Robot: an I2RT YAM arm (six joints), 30 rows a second.
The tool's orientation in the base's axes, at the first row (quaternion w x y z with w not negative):
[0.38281 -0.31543 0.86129 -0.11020]
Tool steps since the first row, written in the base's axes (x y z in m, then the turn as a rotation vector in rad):
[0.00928 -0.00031 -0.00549 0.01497 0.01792 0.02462]
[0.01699 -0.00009 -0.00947 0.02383 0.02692 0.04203]
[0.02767 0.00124 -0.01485 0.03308 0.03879 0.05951]
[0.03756 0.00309 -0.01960 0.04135 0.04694 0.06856]
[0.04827 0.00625 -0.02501 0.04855 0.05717 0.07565]
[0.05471 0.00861 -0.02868 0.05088 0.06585 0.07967]
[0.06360 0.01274 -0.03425 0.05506 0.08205 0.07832]
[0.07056 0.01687 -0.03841 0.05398 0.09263 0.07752]
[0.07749 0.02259 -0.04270 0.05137 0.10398 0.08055]
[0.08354 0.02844 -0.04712 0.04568 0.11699 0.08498]
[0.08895 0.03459 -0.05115 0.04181 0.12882 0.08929]
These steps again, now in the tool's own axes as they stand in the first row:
[-0.00128 -0.00213 0.01050 -0.03338 -0.00357 -0.00497]
[-0.00299 -0.00378 0.01884 -0.05380 -0.00816 -0.00993]
[-0.00607 -0.00533 0.03037 -0.07626 -0.01072 -0.01451]
[-0.00946 -0.00639 0.04092 -0.09091 -0.01209 -0.01423]
[-0.01369 -0.00651 0.05258 -0.10517 -0.01051 -0.01330]
[-0.01627 -0.00605 0.05990 -0.11418 -0.00657 -0.01389]
[-0.02010 -0.00452 0.07040 -0.12567 0.00468 -0.00909]
[-0.02377 -0.00272 0.07853 -0.13129 0.01374 -0.00878]
[-0.02835 0.00040 0.08680 -0.13888 0.02244 -0.01217]
[-0.03249 0.00407 0.09453 -0.14677 0.03325 -0.01867]
[-0.03672 0.00810 0.10154 -0.15477 0.04235 -0.02382]

